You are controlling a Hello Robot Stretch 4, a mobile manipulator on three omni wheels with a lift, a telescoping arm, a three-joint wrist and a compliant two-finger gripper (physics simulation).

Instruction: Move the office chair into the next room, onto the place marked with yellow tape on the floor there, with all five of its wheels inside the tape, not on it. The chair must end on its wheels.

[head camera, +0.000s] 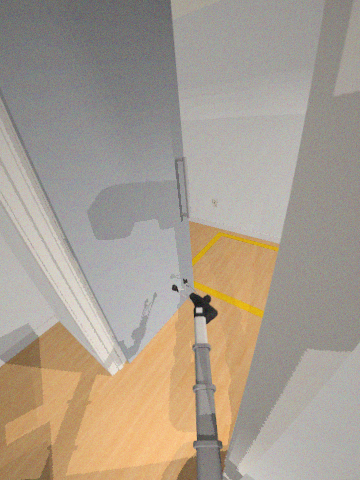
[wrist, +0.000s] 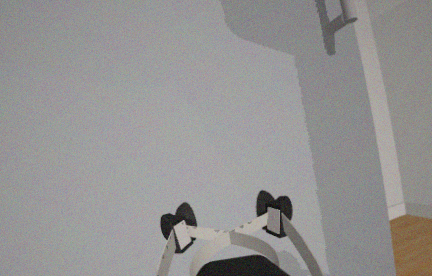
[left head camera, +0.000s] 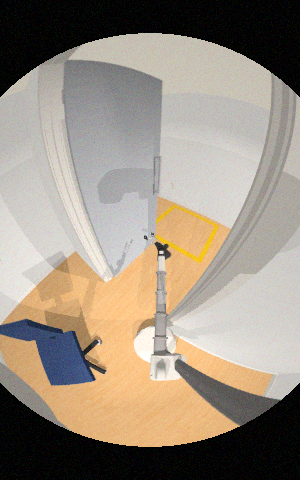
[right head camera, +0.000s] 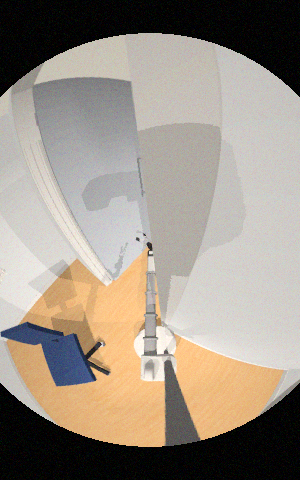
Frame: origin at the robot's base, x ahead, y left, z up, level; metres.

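Seen in the pictures: gripper, between the fingertips: (head camera: pixel 177 282) (wrist: pixel 225 211) (left head camera: pixel 147 233) (right head camera: pixel 139 235).
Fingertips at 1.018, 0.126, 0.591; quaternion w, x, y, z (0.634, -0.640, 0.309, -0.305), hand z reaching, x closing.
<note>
A point is followed by its place in that frame, as x, y, z.
The office chair (left head camera: pixel 65 360) @[-0.295, 0.729, 0.442] (right head camera: pixel 68 361) @[-0.289, 0.726, 0.442] has a blue seat and back and stands at the lower left in both side head views; parts of its dark base show, but not all its wheels. The yellow tape (head camera: pixel 230 300) @[1.354, -0.306, -0.026] (left head camera: pixel 196 216) @[2.220, -0.841, -0.038] marks a four-sided place on the floor beyond the doorway; the door and wall hide parts of it in the head view. My gripper (head camera: pixel 180 285) @[1.017, 0.126, 0.591] (left head camera: pixel 149 236) @[1.017, 0.126, 0.591] (wrist: pixel 225 211) @[1.017, 0.126, 0.591] is open, its fingers wide apart with nothing between them. It is at the lower part of the grey door, near its free edge; contact is unclear.
The grey door (head camera: pixel 125 125) @[1.145, 0.286, 1.499] (left head camera: pixel 110 125) @[1.028, 0.372, 1.588] (right head camera: pixel 90 135) @[1.061, 0.347, 1.586] (wrist: pixel 125 125) @[1.062, 0.346, 0.716] stands partly open, hinged at the left frame (head camera: pixel 50 250) @[0.749, 0.613, 1.089]. Its handle (head camera: pixel 186 187) @[1.381, 0.029, 1.095] (wrist: pixel 348 10) @[1.379, 0.027, 0.886] is above my gripper. A wall edge (head camera: pixel 310 200) @[0.206, -0.064, 1.475] stands close to the right of my extended arm (head camera: pixel 203 370) @[0.440, -0.001, 0.702].
</note>
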